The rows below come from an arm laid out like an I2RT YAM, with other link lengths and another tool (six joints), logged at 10 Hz.
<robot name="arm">
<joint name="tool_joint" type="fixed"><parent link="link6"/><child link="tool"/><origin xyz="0.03 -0.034 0.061" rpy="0.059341 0 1.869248"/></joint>
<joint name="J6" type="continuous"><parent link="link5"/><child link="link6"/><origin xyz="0.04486 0 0.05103" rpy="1.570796 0 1.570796"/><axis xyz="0 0 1"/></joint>
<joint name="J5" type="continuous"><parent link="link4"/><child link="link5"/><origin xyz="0.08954 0.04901 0.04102" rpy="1.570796 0 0"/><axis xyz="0 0 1"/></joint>
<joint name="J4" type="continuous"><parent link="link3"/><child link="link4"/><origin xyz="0.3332 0.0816 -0.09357" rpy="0 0 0"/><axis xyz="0 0 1"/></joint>
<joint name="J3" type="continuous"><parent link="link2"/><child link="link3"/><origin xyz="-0.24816 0 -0.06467" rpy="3.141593 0 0"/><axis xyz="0 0 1"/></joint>
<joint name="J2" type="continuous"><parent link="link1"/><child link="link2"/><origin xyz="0.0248 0.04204 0.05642" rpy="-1.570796 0 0"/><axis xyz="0 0 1"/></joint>
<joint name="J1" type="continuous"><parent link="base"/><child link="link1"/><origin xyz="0 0 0.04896" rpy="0 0 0"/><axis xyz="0 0 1"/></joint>
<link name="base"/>
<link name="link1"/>
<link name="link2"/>
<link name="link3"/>
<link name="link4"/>
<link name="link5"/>
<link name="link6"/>
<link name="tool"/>
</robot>
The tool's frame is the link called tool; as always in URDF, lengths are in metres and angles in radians. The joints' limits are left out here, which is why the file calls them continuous.
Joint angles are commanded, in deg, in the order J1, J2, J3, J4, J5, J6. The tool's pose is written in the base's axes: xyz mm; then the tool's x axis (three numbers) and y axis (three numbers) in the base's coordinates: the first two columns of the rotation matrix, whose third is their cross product. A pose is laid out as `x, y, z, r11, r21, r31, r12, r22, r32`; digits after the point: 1 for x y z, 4 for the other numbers.
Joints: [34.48, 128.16, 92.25, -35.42, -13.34, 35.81]
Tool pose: 462.1, 331.1, -18.3, -0.9589, 0.2830, -0.0187, 0.2611, 0.9065, 0.3318
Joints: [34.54, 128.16, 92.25, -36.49, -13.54, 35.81]
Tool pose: 458.6, 329.9, -19.7, -0.9597, 0.2809, -0.0043, 0.2648, 0.9096, 0.3202
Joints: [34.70, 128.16, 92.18, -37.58, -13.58, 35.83]
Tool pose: 454.3, 328.9, -21.5, -0.9604, 0.2783, 0.0091, 0.2677, 0.9137, 0.3056
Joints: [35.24, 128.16, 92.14, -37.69, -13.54, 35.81]
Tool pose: 450.8, 332.8, -21.9, -0.9630, 0.2692, 0.0101, 0.2595, 0.9169, 0.3033
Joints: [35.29, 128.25, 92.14, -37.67, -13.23, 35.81]
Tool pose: 450.7, 332.6, -22.6, -0.9629, 0.2698, 0.0068, 0.2594, 0.9182, 0.2993
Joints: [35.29, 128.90, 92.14, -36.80, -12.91, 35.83]
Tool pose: 452.2, 332.9, -27.6, -0.9624, 0.2717, 0.0004, 0.2594, 0.9184, 0.2989
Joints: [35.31, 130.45, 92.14, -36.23, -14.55, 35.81]
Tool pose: 448.8, 334.7, -41.9, -0.9642, 0.2632, 0.0324, 0.2605, 0.9168, 0.3027
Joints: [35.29, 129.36, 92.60, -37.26, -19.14, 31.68]
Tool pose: 447.3, 345.6, -29.6, -0.9830, 0.1748, 0.0557, 0.1831, 0.9147, 0.3602
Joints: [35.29, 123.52, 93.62, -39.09, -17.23, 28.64]
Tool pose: 458.9, 350.0, 32.0, -0.9891, 0.1380, -0.0522, 0.1064, 0.9120, 0.3961
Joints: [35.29, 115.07, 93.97, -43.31, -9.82, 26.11]
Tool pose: 462.1, 335.2, 111.7, -0.9675, 0.1418, -0.2095, 0.0600, 0.9332, 0.3544
